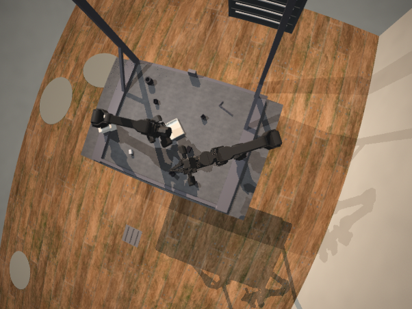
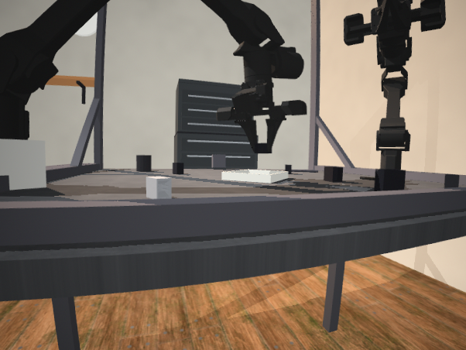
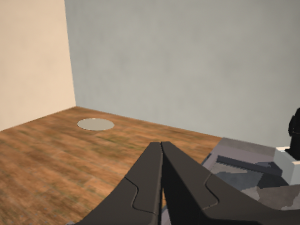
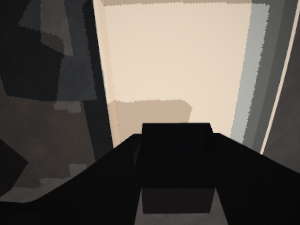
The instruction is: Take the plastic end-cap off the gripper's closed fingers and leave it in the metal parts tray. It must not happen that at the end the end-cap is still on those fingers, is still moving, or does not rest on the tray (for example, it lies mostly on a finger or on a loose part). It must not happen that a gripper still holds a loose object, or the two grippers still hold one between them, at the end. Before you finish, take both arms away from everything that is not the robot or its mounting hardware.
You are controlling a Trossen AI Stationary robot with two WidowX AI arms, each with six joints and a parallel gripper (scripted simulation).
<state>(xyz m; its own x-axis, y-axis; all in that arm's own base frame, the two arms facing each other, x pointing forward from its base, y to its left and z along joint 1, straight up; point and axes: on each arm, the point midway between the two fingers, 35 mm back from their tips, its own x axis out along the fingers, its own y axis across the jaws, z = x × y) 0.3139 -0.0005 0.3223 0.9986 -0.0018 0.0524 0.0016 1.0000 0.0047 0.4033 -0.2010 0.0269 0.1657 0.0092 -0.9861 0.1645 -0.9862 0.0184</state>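
Right now my right hand is 90 mm above the pale metal parts tray, 20 mm past it and 10 mm to the right of it. Also, from my right hand: black plastic end-cap 30 mm below, 10 mm to the left, 10 mm behind.
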